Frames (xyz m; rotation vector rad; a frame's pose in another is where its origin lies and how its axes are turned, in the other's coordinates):
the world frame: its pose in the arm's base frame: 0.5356 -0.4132 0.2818 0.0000 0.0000 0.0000
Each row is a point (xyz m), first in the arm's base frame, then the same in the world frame.
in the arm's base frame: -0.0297 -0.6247 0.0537
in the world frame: -0.5653 -0.2115 -0.2281
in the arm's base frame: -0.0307 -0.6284 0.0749
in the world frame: -0.5663 -0.2152 -0.2069
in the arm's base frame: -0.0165 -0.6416 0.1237
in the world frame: -0.5521 -0.2284 -0.1581
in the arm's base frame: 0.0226 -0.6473 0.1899
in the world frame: -0.5130 -0.2341 -0.0919
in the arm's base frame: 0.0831 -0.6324 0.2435
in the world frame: -0.4525 -0.2192 -0.0383
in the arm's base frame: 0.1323 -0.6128 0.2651
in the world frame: -0.4033 -0.1996 -0.0167
